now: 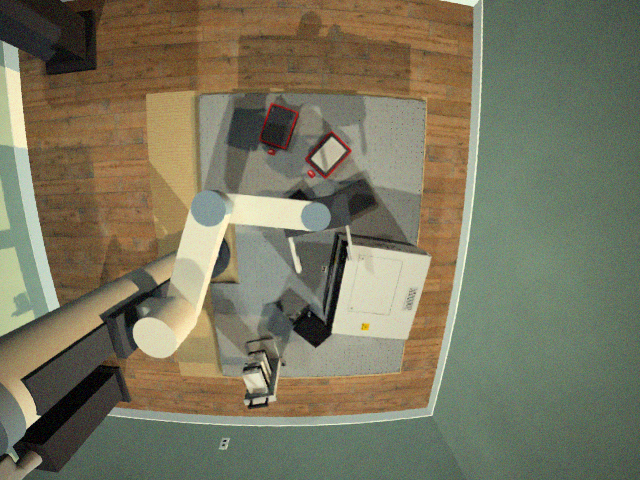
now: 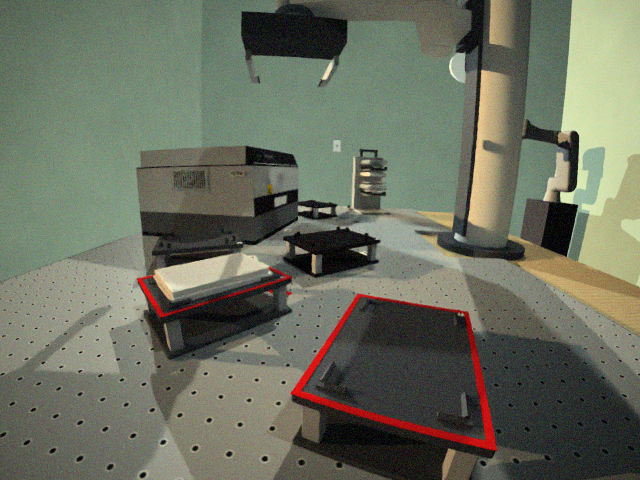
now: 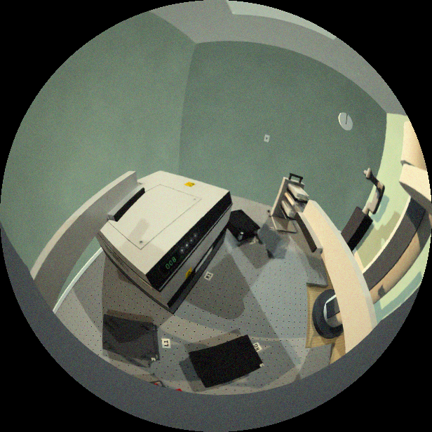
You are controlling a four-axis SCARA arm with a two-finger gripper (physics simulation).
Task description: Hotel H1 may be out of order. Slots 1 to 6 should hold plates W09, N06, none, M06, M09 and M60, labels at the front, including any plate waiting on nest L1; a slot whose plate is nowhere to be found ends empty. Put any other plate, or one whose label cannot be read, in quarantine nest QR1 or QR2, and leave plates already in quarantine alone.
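Pixels of known places: gripper, between the fingertips: (image 1: 325, 266) (image 2: 289, 81); arm's base, origin of its link: (image 2: 478, 247).
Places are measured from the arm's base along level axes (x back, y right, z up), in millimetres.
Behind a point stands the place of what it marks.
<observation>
My gripper (image 1: 321, 251) (image 2: 289, 82) @[z 414, x -553, y -75 mm] (image 3: 222, 191) is open and empty, high above the board between the white device and the arm's column. Hotel H1 (image 2: 356, 183) @[z 143, x -333, y 586 mm] (image 3: 279, 196) stands at the far end with several pale plates (image 1: 253, 379) @[z 255, x -257, y 509 mm] (image 2: 373, 164) @[z 239, x -271, y 471 mm] (image 3: 298, 193) stacked in it; their labels and exact slots are not readable. Nest L1 (image 3: 129, 336) (image 2: 199, 246) @[z 63, x -676, y -310 mm] is dark and shows no plate. One red-rimmed quarantine nest (image 1: 315, 167) @[z 63, x -531, y -395 mm] (image 2: 152, 297) @[z 63, x -630, y -514 mm] carries a white plate (image 1: 329, 153) @[z 77, x -588, y -453 mm] (image 2: 211, 276) @[z 77, x -575, y -476 mm]. The other red-rimmed nest (image 1: 279, 126) @[z 63, x -379, y -565 mm] (image 2: 392, 356) @[z 63, x -386, y -581 mm] is empty. I cannot tell which is QR1.
A large white device (image 1: 382, 289) @[z 256, x -791, y 76 mm] (image 2: 193, 191) @[z 144, x -804, y -84 mm] (image 3: 165, 210) stands on the perforated board beside L1. A black nest (image 2: 330, 240) @[z 63, x -441, y -229 mm] (image 3: 225, 361), labelled RG, stands near L1. Another black nest (image 1: 312, 328) @[z 63, x -522, y 368 mm] (image 2: 316, 206) @[z 63, x -505, y 290 mm] (image 3: 242, 224) stands between device and hotel. The arm's column (image 2: 496, 129) @[z 327, x -31, y -68 mm] rises opposite.
</observation>
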